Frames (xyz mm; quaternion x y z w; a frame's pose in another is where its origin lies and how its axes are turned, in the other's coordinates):
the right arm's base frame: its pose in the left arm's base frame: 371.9 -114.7 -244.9 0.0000 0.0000 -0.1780 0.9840
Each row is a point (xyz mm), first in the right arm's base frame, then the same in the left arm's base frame.
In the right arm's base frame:
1: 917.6 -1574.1 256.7
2: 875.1 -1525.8 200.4
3: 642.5 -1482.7 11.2
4: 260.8 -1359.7 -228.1
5: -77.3 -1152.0 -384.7
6: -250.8 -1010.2 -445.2
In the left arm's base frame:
1: 679.9 -1910.5 11.8
2: 657.0 -1850.4 -44.5
3: 454.3 -1728.5 -233.7
4: 139.8 -1479.6 -473.0
5: -104.1 -1166.6 -629.6
6: -216.9 -973.0 -690.1

